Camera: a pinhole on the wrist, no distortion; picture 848 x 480 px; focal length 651.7 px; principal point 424.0 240.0 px. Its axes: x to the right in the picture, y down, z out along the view. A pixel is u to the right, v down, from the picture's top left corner.
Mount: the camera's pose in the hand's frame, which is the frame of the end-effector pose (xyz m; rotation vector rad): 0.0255 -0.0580 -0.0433 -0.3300 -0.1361 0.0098
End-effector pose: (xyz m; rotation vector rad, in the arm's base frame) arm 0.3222 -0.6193 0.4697 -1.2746 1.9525 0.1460
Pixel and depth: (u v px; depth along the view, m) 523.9 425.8 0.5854
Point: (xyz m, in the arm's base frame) 0.3293 -0.2809 0.0383
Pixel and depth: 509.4 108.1 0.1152
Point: 0.3926 -0.6222 0.4155
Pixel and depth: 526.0 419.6 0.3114
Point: 0.3375 -0.4725 0.2540
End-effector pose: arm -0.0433 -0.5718 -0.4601 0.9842 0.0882 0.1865
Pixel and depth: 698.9 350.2 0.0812
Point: 0.0117 -0.5987 -0.4563
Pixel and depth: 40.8 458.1 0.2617
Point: -0.1892 -0.6728 -0.2902
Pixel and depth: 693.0 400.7 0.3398
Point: 0.1005 -0.6935 -0.1991
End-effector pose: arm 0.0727 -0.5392 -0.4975 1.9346 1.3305 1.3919
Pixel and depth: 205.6 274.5 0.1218
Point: 0.1211 -0.5477 -0.5501
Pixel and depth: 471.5 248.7 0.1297
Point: 0.1370 -0.5024 -0.5327
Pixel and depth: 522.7 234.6 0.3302
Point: 0.3387 -0.4820 -0.5606
